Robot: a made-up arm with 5 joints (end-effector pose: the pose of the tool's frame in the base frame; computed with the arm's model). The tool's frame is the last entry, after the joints.
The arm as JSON. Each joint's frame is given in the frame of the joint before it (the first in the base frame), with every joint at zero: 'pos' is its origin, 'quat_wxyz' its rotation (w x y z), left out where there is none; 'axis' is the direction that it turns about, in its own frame. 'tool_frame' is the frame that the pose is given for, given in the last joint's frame.
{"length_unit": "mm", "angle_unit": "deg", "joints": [
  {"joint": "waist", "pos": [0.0, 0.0, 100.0], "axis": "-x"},
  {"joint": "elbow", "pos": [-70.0, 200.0, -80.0], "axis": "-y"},
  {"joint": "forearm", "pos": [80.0, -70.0, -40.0], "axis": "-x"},
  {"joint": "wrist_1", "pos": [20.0, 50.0, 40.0], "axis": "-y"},
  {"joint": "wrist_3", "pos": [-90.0, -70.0, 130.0], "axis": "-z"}
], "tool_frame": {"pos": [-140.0, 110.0, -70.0]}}
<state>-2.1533 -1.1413 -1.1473 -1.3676 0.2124</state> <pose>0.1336 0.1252 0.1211 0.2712 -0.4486 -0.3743 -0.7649</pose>
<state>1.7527 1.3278 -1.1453 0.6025 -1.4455</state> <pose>0.0834 -0.2482 0.0435 0.0890 -0.2274 -0.1921 0.9505</pose>
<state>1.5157 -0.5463 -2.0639 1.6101 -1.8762</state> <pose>-0.1085 -0.2141 -0.2320 0.6536 -0.5771 -0.4118 0.2650</pose>
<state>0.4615 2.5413 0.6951 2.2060 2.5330</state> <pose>-0.0906 0.0894 -0.0681 0.1306 -0.5674 0.3587 -0.7296</pose>
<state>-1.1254 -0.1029 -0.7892 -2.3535 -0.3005</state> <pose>0.2636 0.0112 0.1317 0.0586 0.3845 0.4984 0.7748</pose>
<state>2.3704 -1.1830 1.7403 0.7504 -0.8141</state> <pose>-0.1008 0.0077 0.0324 0.1949 0.4344 -0.8787 -0.0340</pose>
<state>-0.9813 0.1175 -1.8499 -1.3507 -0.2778</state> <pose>0.0413 0.0243 -0.1245 0.0642 0.7547 -0.0501 0.6510</pose>
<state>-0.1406 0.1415 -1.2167 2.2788 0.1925</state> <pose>0.1148 0.3184 0.1047 0.2151 0.3636 -0.6990 -0.5770</pose>
